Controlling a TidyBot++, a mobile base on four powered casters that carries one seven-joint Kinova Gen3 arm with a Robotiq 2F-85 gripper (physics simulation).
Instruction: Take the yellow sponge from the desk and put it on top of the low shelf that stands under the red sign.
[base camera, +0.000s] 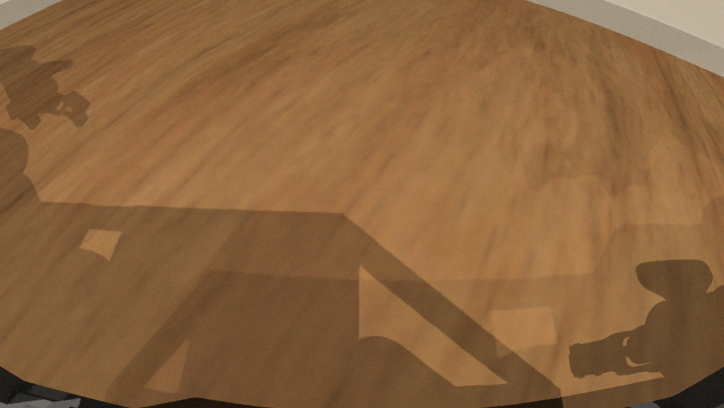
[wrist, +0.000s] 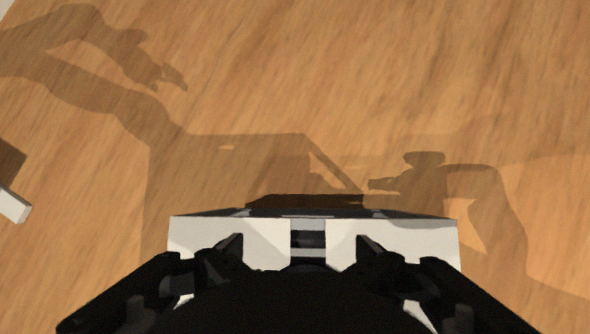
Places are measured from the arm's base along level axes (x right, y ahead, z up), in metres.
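Where they show: gripper, fingertip midpoint: (wrist: 299, 246).
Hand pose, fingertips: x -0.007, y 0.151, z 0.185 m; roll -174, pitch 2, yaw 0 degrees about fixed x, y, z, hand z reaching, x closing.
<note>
After its pixels a point has its place.
My gripper (wrist: 299, 246) @[x -0.007, y 0.151, z 0.185 m] is open, its two black fingers standing wide apart at the bottom of the wrist view with no object between them. It hangs above the white front of my own base. The yellow sponge, the desk, the low shelf and the red sign do not show in either view.
A pale wall with a grey baseboard (base camera: 663, 43) @[x 1.003, y 1.194, z -0.371 m] runs across the top right of the base camera view. A white block-like end (wrist: 16, 206) @[x -1.169, y 0.134, z -0.372 m] of something shows at the left edge of the wrist view. Shadows of my arm and base lie on the wooden floor (base camera: 314, 126) @[x -0.056, y 0.583, z -0.396 m] (wrist: 300, 65) @[x -0.026, y 0.706, z -0.396 m].
</note>
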